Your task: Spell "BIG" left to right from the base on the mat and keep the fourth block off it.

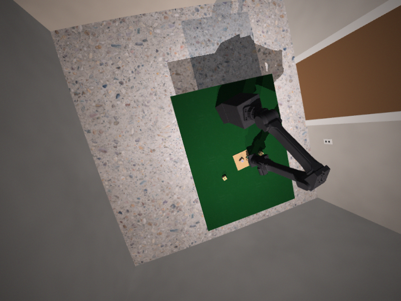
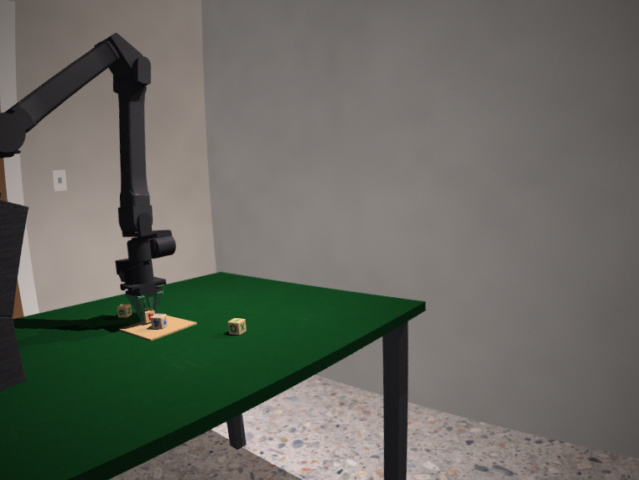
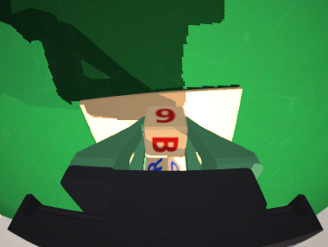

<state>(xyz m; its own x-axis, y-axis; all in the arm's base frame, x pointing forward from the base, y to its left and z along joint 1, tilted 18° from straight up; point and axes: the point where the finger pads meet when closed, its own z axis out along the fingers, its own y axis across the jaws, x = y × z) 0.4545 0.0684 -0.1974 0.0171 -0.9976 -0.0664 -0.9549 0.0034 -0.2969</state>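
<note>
Now: hand right at the B block. Also, from my hand: I block (13 cm to the left, 1 cm behind); tan mat (5 cm to the right, 2 cm below).
</note>
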